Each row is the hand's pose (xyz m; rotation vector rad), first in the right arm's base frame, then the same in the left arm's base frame.
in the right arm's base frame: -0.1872 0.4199 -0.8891 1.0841 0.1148 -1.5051
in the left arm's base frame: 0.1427 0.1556 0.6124 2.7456 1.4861 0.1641
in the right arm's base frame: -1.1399 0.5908 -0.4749 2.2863 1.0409 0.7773
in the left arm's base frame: -0.6121 0.0659 -0.1161 -0.9030 -0.0451 -1.7822
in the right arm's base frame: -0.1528 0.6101 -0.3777 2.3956 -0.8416 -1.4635
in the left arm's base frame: 0.0908 -0.3604 0.4393 -1.4552 -1.0140 0.3775
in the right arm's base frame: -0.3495 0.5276 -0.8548 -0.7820 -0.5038 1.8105
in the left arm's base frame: -0.0440 0.1319 0.5518 0.3143 -2.5748 0.3859
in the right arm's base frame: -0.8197 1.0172 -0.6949 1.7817 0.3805 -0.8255
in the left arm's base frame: -0.7013 -0.0712 0.4371 -2.2143 -0.9314 -0.9152
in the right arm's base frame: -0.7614 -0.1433 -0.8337 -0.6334 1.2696 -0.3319
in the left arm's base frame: 0.1272 0.5783 -0.0740 0.9308 0.1466 1.0742
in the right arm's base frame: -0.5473 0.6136 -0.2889 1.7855 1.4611 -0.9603
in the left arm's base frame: -0.1841 -0.2984 0.1493 -1.4954 -1.6217 -1.6695
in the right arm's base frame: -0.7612 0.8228 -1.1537 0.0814 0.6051 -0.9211
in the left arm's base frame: -0.5744 0.3725 0.6339 1.9353 0.5450 0.6240
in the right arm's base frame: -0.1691 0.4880 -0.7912 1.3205 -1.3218 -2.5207
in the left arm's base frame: 0.1191 0.0377 0.6034 -1.3531 -1.5568 1.4408
